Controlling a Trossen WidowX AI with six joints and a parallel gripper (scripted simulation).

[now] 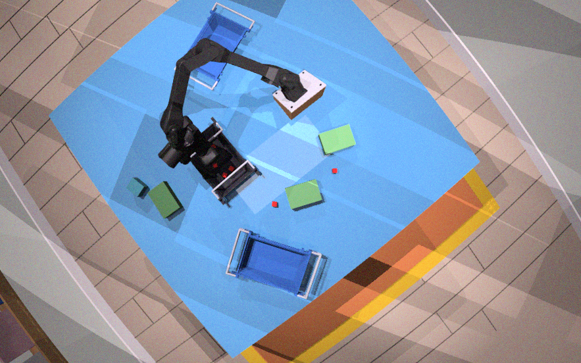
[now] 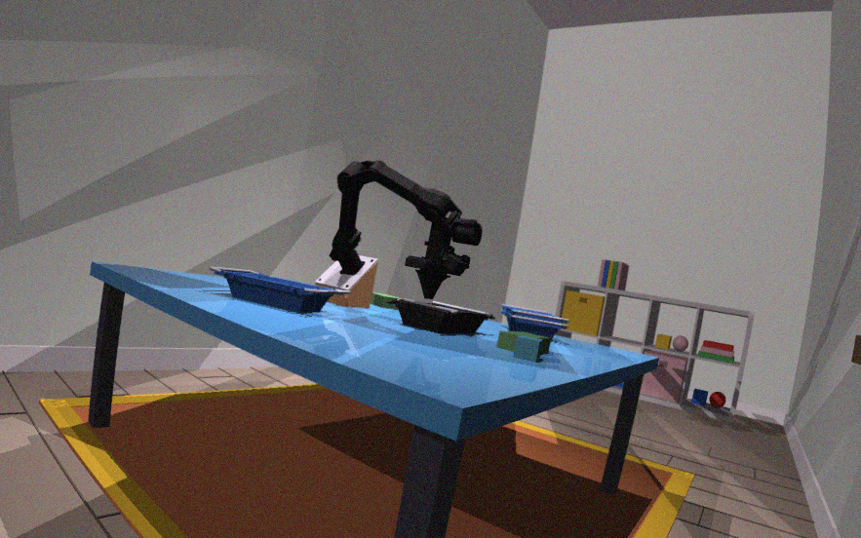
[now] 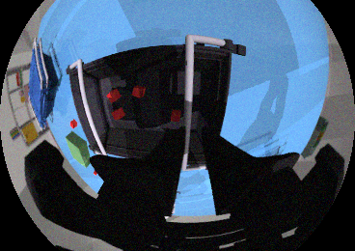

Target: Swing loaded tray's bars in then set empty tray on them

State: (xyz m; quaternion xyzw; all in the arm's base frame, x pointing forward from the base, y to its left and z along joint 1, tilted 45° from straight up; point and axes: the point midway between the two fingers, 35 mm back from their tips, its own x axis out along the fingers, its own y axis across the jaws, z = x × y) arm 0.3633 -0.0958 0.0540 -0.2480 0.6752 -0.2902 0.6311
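Now: the blue plastic tray 28 cm behind my gripper tip, 26 cm to the right of it and 3 cm below it. The rest, counted from my gripper tip: teal cube: 32 cm ahead, 7 cm to the right, 6 cm below.
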